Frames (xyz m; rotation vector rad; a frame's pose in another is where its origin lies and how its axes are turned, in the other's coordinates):
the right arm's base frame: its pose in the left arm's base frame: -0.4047 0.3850 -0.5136 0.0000 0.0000 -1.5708
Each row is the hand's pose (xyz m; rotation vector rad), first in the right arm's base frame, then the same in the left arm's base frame.
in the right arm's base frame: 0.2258 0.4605 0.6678 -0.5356 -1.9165 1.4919
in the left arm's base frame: 0.0558 0.1592 0.1542 -1.5125 -0.8518 0.3995
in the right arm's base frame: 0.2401 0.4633 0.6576 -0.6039 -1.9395 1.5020
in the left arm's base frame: 0.0586 0.1449 0.1440 -1.5634 -0.8210 0.4299
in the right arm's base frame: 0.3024 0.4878 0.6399 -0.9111 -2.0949 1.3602
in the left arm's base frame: 0.0831 0.0826 0.1263 -1.8609 -0.7328 0.4368
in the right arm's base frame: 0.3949 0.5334 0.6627 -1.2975 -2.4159 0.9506
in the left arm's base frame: 0.1287 -0.0099 0.1491 -2.3675 -0.7130 0.3837
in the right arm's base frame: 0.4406 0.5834 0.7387 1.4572 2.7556 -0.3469
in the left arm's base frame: 0.1787 -0.0556 0.2251 -2.8469 -0.8774 0.2399
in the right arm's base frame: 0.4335 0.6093 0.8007 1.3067 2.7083 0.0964
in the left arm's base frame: 0.2046 -0.0485 0.2871 2.8337 0.9892 -0.0734
